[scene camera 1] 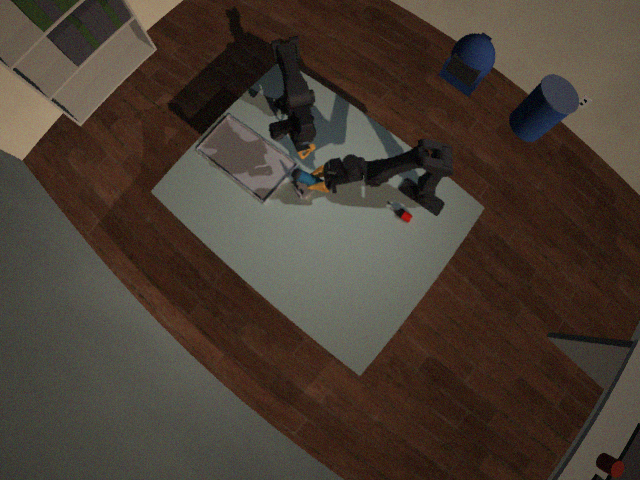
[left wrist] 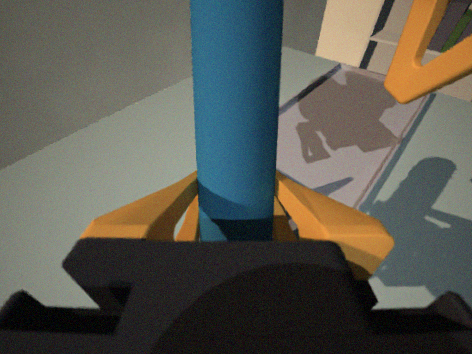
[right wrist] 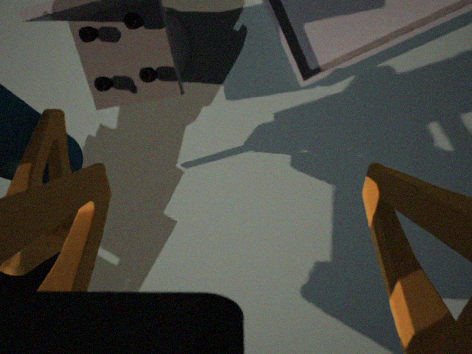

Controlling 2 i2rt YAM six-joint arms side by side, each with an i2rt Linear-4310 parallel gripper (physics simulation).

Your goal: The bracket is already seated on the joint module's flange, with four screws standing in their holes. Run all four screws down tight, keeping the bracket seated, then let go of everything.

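Seen in the pictures: left gripper, between the fingertips: point(scene camera 1: 307, 182) point(left wrist: 236, 176) point(right wrist: 16, 95); right gripper, between the fingertips: point(scene camera 1: 298, 149) point(left wrist: 449, 94) point(right wrist: 236, 178); left arm's base, origin of its link: point(scene camera 1: 421, 197).
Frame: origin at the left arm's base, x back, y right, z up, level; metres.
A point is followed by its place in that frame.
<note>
My left gripper point(scene camera 1: 316, 180) @(y 0.400, x -0.268, z 0.152 m) point(left wrist: 236, 176) @(y 0.400, x -0.268, z 0.152 m) is shut on an upright-looking blue cylindrical screwdriver point(scene camera 1: 307, 178) @(y 0.393, x -0.272, z 0.213 m) point(left wrist: 237, 110) @(y 0.394, x -0.258, z 0.207 m) point(right wrist: 15, 132) @(y 0.411, x -0.248, z 0.178 m). Its thin shaft does not show clearly, but a thin shaft shadow shows in the right wrist view. The pinkish-grey bracket point(scene camera 1: 302, 193) point(right wrist: 120, 55) is at the upper left of the right wrist view, beside the screwdriver. Four dark screw heads stand on its plate, each with a shadow; how deep they sit cannot be told. The joint module is largely hidden. My right gripper point(scene camera 1: 307, 150) @(y 0.495, x -0.188, z 0.191 m) point(right wrist: 236, 178) @(y 0.495, x -0.188, z 0.191 m) is open and empty, above the mat.
A shallow tray point(scene camera 1: 230, 176) @(y 0.723, x -0.385, z 0.014 m) point(left wrist: 400, 144) @(y 0.695, x -0.168, z 0.016 m) point(right wrist: 305, 75) @(y 0.517, x -0.187, z 0.004 m) lies close beside the bracket. A small red-ended object point(scene camera 1: 404, 215) @(y 0.025, x -0.126, z 0.032 m) lies on the pale mat point(scene camera 1: 336, 289) @(y 0.091, x -0.524, z 0.000 m) near the left arm. My two grippers are close together. A blue cylinder point(scene camera 1: 542, 108) stands beyond the mat.
</note>
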